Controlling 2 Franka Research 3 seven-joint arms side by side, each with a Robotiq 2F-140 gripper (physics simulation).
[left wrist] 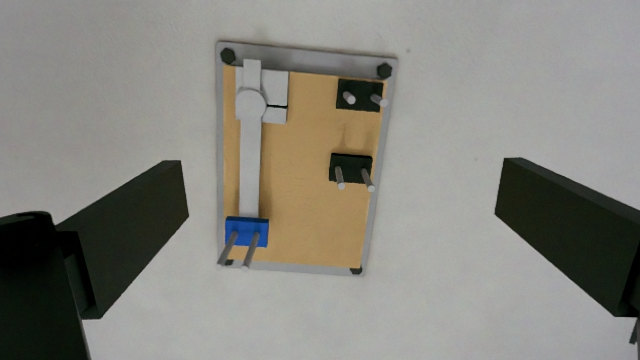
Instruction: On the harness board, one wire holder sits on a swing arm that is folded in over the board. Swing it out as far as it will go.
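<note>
The harness board [310,200] is a tan panel in a grey frame, lying in the middle of the left wrist view. A light grey swing arm [250,165] runs along the board's left side from a round pivot [250,103] near the upper left corner. At its lower end is the blue wire holder [246,231] with two grey pins, over the board's lower left corner. My left gripper [341,187] is open and empty, its fingers wide apart on either side of the board, touching nothing. My right gripper does not show in this view.
Two black wire holders [359,95] [351,168], each with two grey pins, are fixed on the board's right side. A light grey block [275,87] sits beside the pivot. Dark bolts [384,70] [227,55] show at the frame's corners. The board lies on a pale table top [440,125].
</note>
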